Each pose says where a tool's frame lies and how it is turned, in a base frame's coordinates. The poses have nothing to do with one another.
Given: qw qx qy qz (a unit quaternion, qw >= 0); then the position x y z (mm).
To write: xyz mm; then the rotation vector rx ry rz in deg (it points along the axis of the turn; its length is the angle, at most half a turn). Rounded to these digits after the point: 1 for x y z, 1 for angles.
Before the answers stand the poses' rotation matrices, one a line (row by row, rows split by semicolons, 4 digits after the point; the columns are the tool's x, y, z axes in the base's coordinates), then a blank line. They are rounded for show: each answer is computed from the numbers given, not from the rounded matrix.
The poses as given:
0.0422, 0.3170, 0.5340, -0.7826, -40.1, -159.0, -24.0
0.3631, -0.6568, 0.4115, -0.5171, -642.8, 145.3, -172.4
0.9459, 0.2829, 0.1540, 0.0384, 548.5, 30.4, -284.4
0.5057, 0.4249, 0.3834, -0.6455, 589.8, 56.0, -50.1
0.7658, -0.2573, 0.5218, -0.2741, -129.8, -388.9, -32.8
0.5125, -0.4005, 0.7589, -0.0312, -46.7, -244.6, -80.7
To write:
-0.7954 0.4047 -0.4511; 0.2725 -0.4261 -0.8627; -0.5413 -0.8092 0.2286
0.1265 -0.1650 0.9781; -0.9161 -0.3976 0.0514; 0.3804 -0.9026 -0.2015
0.9496 0.0145 0.3131; 0.1598 0.8370 -0.5234; -0.2696 0.5470 0.7925
-0.1274 0.9787 -0.1608; -0.3271 -0.1945 -0.9248; -0.9364 -0.0652 0.3449
0.3052 0.1513 0.9402; -0.6883 0.7173 0.1080; -0.6581 -0.6801 0.3231
-0.1539 -0.5759 0.8029; -0.6399 0.6772 0.3632; -0.7529 -0.4579 -0.4727

-40.1, -159.0, -24.0, 55.6, 93.6, -137.2
-642.8, 145.3, -172.4, -96.9, 60.7, -76.3
548.5, 30.4, -284.4, 33.0, 18.0, 4.5
589.8, 56.0, -50.1, 58.7, 53.0, -89.2
-129.8, -388.9, -32.8, -32.0, 64.9, -34.1
-46.7, -244.6, -80.7, -55.2, 104.6, -4.3

